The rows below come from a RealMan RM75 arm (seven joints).
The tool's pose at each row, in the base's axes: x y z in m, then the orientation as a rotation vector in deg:
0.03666, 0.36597, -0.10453, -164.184, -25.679, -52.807
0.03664, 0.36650, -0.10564, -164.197, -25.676, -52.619
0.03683, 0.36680, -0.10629, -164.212, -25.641, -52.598
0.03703, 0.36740, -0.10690, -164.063, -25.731, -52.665
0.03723, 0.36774, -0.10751, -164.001, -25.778, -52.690
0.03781, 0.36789, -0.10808, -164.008, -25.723, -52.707
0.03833, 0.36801, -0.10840, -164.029, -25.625, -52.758
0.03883, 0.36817, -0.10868, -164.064, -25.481, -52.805
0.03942, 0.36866, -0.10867, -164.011, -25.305, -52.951
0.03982, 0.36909, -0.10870, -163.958, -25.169, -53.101
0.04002, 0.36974, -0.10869, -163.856, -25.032, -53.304
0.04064, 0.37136, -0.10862, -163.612, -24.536, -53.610
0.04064, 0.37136, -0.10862, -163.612, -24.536, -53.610
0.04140, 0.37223, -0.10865, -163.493, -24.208, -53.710
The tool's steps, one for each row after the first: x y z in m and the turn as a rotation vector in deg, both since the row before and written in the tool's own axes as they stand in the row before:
-0.00053, -0.00051, 0.00099, 0.058, -0.112, 0.022
-0.00016, -0.00022, 0.00069, -0.008, -0.015, 0.023
-0.00005, -0.00051, 0.00072, 0.114, 0.083, -0.041
-0.00012, -0.00026, 0.00067, 0.049, 0.032, -0.023
0.00015, 0.00004, 0.00081, -0.016, 0.010, 0.033
0.00025, 0.00005, 0.00057, -0.044, 0.028, 0.055
0.00026, 0.00000, 0.00053, -0.058, 0.023, 0.083
0.00058, -0.00029, 0.00041, -0.019, 0.111, 0.108
0.00040, -0.00029, 0.00033, -0.018, 0.111, 0.081
0.00032, -0.00056, 0.00022, 0.006, 0.158, 0.084
0.00091, -0.00136, 0.00059, 0.067, 0.284, 0.334
0.00000, 0.00000, 0.00000, 0.000, 0.000, 0.000
0.00077, -0.00060, 0.00061, 0.044, 0.115, 0.226

